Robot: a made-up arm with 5 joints. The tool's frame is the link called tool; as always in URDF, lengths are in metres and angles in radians. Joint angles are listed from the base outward.
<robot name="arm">
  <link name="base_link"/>
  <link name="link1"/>
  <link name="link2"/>
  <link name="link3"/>
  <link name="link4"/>
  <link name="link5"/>
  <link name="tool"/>
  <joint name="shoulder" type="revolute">
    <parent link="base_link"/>
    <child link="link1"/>
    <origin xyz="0.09 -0.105 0.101" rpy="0 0 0"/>
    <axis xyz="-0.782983 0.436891 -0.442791"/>
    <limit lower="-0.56" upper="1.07"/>
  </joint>
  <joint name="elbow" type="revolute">
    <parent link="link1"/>
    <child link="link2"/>
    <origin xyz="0.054 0.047 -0.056" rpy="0 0 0"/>
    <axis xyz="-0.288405 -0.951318 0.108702"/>
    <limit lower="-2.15" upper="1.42"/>
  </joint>
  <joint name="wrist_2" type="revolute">
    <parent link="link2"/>
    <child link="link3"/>
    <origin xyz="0.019 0.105 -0.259" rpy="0 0 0"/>
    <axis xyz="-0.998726 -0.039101 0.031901"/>
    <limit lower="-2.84" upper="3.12"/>
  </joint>
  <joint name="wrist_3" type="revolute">
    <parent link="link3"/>
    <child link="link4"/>
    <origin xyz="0.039 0.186 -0.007" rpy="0 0 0"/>
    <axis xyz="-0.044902 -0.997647 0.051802"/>
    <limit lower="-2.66" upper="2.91"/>
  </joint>
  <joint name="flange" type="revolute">
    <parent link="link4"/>
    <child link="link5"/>
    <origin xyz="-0.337 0.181 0.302" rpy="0 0 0"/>
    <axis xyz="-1 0 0"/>
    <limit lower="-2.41" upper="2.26"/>
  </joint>
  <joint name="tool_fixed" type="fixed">
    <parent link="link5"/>
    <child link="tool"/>
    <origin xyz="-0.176 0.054 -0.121" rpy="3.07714 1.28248 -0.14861"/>
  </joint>
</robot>
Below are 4 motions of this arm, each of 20 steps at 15 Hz.
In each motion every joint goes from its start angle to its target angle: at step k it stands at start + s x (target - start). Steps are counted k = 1, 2, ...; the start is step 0. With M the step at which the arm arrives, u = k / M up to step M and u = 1 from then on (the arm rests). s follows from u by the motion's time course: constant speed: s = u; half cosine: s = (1 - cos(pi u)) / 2; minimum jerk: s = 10 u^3 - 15 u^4 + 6 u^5.
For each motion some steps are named. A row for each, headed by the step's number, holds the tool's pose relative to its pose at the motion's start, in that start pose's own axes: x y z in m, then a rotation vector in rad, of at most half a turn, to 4 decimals.
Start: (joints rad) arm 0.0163 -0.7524 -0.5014 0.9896 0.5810
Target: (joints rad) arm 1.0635 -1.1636 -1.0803 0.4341 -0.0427
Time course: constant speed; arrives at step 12
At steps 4, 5, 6, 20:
4: -0.0182 -0.1562 -0.2048 0.2305 -0.3392 0.1096
5: -0.0026 -0.1932 -0.2646 0.3189 -0.4040 0.1326
6: 0.0202 -0.2258 -0.3267 0.4178 -0.4580 0.1530
20: 0.2316 -0.2638 -0.7086 1.1537 -0.4984 0.2004

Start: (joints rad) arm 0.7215 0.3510 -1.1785 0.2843 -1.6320
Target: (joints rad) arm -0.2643 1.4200 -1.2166 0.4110 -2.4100
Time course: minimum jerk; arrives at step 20
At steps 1, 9, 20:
1: -0.0010 -0.0001 0.0003 0.0000 -0.0017 -0.0019
9: -0.3344 0.0827 -0.0114 0.0180 -0.5916 -0.6801
20: -0.4419 0.4888 -0.3114 -0.0265 -1.5509 -1.5411

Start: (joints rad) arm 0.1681 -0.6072 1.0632 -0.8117 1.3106
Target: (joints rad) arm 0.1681 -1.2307 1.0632 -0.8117 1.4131
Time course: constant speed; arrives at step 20
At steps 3, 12, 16, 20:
3: 0.0159 0.0185 0.0289 -0.0782 0.0583 0.0207
12: 0.0711 0.0863 0.0992 -0.3079 0.2397 0.0832
16: 0.0984 0.1211 0.1215 -0.4076 0.3234 0.1108
20: 0.1267 0.1579 0.1379 -0.5056 0.4090 0.1380

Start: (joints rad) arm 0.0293 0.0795 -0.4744 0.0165 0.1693
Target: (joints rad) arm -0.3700 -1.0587 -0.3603 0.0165 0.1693
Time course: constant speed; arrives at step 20
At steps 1, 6, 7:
1: -0.0293 -0.0089 -0.0111 0.0164 -0.0463 -0.0181
6: -0.1720 -0.0345 -0.0825 0.0800 -0.2848 -0.1069
7: -0.1991 -0.0360 -0.0997 0.0890 -0.3338 -0.1242

